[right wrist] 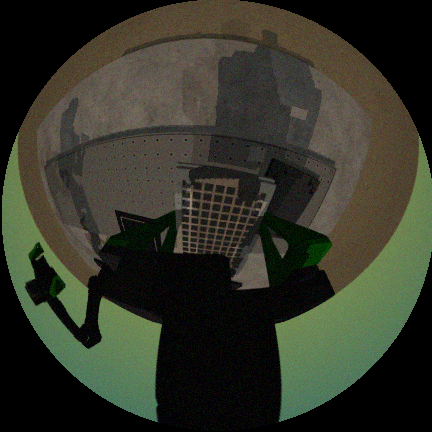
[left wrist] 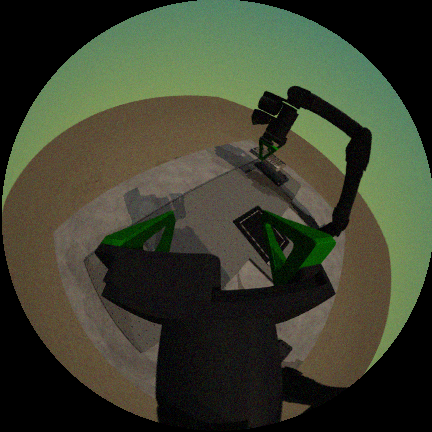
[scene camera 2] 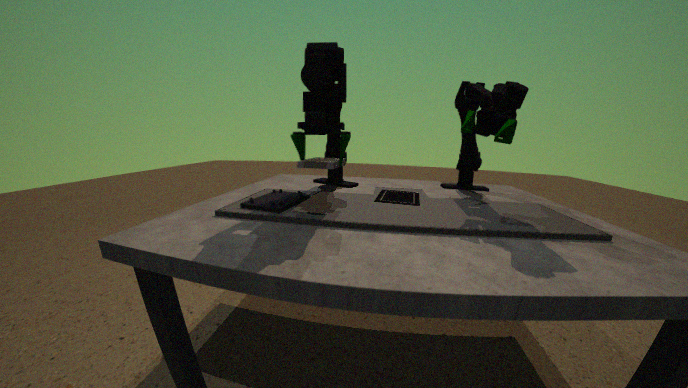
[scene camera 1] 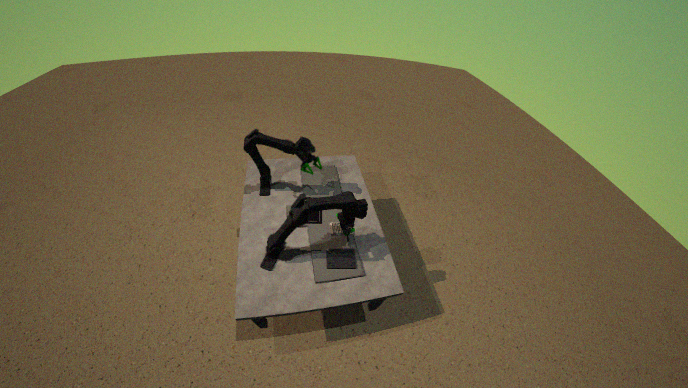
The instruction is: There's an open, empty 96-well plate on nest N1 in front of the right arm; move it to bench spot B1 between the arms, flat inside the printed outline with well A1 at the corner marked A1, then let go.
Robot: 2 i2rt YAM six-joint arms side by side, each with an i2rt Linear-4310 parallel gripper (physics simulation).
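Seen in the pictures: left gripper, between the fingertips: (right wrist: 45,258) (left wrist: 217,214) (scene camera 2: 477,134) (scene camera 1: 317,171); right gripper, between the fingertips: (right wrist: 217,214) (left wrist: 264,156) (scene camera 2: 321,166) (scene camera 1: 343,229); left arm's base, origin of its link: (right wrist: 108,266) (scene camera 2: 464,188) (scene camera 1: 265,185); right arm's base, origin of its link: (scene camera 2: 335,183) (scene camera 1: 273,254).
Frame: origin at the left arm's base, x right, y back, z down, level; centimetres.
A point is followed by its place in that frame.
Note:
The 96-well plate (scene camera 1: 336,228) {x 49.3, y -44.1, z -13.2 cm} (scene camera 2: 318,163) {x 48.6, y -53.4, z -13.0 cm} (right wrist: 215,220) {x 49.1, y -48.2, z -12.5 cm} hangs above the board, roughly level, its well grid facing up. My right gripper (scene camera 1: 345,223) {x 49.3, y -48.6, z -12.0 cm} (scene camera 2: 322,159) {x 49.3, y -48.6, z -12.0 cm} (right wrist: 217,214) {x 49.3, y -48.6, z -12.0 cm} is shut on it, one finger along each long side. Spot B1 (scene camera 1: 318,217) {x 32.3, y -36.0, z -1.4 cm} (scene camera 2: 398,197) {x 30.2, y -31.4, z -1.5 cm} (left wrist: 255,227) {x 29.0, y -32.6, z -1.5 cm} is a dark pad with a light printed outline; in scene camera 2 it lies to the right of the plate. The A1 mark is too small to read. Nest N1 (scene camera 1: 341,259) {x 63.6, y -45.9, z -2.5 cm} (scene camera 2: 275,200) {x 62.1, y -48.1, z -2.5 cm} (right wrist: 292,192) {x 63.8, y -49.3, z -2.5 cm} is dark, with small posts, and bears no plate. My left gripper (scene camera 1: 316,170) {x 10.3, y -36.7, z -21.4 cm} (scene camera 2: 484,137) {x 10.3, y -36.7, z -21.4 cm} (left wrist: 217,214) {x 10.3, y -36.7, z -21.4 cm} is open and empty, raised above the board.
A thin perforated grey board (scene camera 1: 325,276) {x 72.3, y -35.6, z -1.3 cm} (scene camera 2: 450,227) {x 20.0, y -54.5, z -1.3 cm} (right wrist: 125,165) {x 31.0, y -50.1, z -1.3 cm} lies along the table (scene camera 1: 280,300) {x 82.8, y -10.9, z 0.0 cm} (scene camera 2: 350,270) {x 38.0, y -72.3, z 0.0 cm}. The right arm's links partly cover B1 in scene camera 1. Arm shadows cross the board and table.

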